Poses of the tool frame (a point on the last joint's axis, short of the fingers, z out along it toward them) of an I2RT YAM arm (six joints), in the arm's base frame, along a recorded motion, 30 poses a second.
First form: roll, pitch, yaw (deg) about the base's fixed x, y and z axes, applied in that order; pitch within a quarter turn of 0, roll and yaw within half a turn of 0; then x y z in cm.
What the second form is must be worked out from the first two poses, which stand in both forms.
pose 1, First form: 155.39 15.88 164.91 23.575 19.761 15.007
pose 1, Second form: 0.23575 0.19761 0.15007; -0.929 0.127 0.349; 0.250 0.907 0.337; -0.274 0.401 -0.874
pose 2, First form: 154.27 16.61 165.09 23.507 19.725 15.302
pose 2, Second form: 0.23507 0.19725 0.15302; -0.926 0.112 0.361; 0.247 0.902 0.353; -0.286 0.416 -0.863
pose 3, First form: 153.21 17.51 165.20 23.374 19.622 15.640
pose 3, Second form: 0.23374 0.19622 0.15640; -0.922 0.097 0.375; 0.244 0.898 0.367; -0.301 0.430 -0.851
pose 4, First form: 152.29 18.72 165.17 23.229 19.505 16.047
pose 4, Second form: 0.23229 0.19505 0.16047; -0.916 0.082 0.394; 0.242 0.894 0.377; -0.321 0.440 -0.838
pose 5, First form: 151.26 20.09 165.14 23.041 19.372 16.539
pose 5, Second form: 0.23041 0.19372 0.16539; -0.908 0.065 0.414; 0.241 0.890 0.388; -0.343 0.452 -0.823
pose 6, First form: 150.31 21.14 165.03 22.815 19.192 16.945
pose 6, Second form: 0.22815 0.19192 0.16945; -0.901 0.052 0.431; 0.241 0.885 0.398; -0.361 0.462 -0.810
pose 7, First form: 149.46 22.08 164.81 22.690 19.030 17.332
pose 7, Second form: 0.22690 0.19030 0.17332; -0.894 0.041 0.446; 0.243 0.881 0.406; -0.376 0.471 -0.798
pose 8, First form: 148.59 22.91 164.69 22.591 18.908 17.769
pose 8, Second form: 0.22591 0.18908 0.17769; -0.888 0.030 0.458; 0.243 0.877 0.415; -0.389 0.480 -0.786
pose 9, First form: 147.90 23.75 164.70 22.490 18.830 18.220
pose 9, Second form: 0.22490 0.18830 0.18220; -0.883 0.017 0.469; 0.242 0.874 0.423; -0.403 0.486 -0.775
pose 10, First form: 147.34 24.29 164.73 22.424 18.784 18.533
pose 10, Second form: 0.22424 0.18784 0.18533; -0.879 0.008 0.476; 0.240 0.871 0.429; -0.411 0.492 -0.767
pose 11, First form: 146.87 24.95 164.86 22.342 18.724 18.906
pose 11, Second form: 0.22342 0.18724 0.18906; -0.875 -0.004 0.484; 0.237 0.869 0.435; -0.422 0.496 -0.759
